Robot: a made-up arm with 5 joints.
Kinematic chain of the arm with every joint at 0, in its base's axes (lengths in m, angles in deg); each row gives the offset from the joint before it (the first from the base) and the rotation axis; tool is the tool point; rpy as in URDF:
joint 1: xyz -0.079 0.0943 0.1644 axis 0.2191 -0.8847 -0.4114
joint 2: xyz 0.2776 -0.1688 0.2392 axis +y
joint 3: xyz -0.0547 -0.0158 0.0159 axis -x
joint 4: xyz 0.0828 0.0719 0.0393 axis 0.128 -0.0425 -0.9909
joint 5: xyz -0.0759 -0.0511 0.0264 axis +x
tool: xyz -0.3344 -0.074 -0.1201 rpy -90 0 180
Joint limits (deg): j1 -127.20..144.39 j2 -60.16..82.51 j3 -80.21..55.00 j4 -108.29..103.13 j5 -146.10..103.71
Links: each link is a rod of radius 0.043 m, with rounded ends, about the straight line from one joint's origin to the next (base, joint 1, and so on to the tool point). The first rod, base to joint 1, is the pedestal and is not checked.
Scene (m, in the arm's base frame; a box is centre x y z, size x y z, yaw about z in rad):
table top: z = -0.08
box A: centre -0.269 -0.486 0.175 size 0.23 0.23 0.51 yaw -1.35
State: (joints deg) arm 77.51 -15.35 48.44 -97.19 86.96
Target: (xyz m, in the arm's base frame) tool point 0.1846 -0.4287 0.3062
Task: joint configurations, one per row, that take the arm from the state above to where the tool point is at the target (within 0.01 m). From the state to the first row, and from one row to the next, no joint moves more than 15 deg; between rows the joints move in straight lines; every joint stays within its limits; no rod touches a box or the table.
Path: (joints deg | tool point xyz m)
1: 63.31 -13.31 39.37 -99.78 86.90 | -0.5086 -0.3840 0.4632
2: 49.10 -11.27 30.30 -102.36 86.83 | -0.3431 -0.4490 0.5593
3: 34.90 -9.23 21.23 -104.95 86.77 | -0.1493 -0.4808 0.6074
4: 20.69 -7.20 12.16 -107.54 86.71 | 0.0509 -0.4797 0.5998
5: 8.87 -18.01 10.29 -100.95 82.08 | 0.1183 -0.4504 0.5562
6: -2.95 -28.83 8.43 -94.36 77.46 | 0.1823 -0.4192 0.4940
7: -14.77 -39.65 6.56 -87.77 72.84 | 0.2394 -0.3862 0.4147
8: -26.59 -50.47 4.69 -81.18 68.22 | 0.2860 -0.3514 0.3205
9: -15.39 -40.15 -5.54 -83.82 68.66 | 0.2625 -0.3876 0.3305
10: -4.20 -29.84 -15.77 -86.46 69.11 | 0.2274 -0.4147 0.3252
11: 7.00 -19.52 -26.00 -89.10 69.55 | 0.1846 -0.4287 0.3062

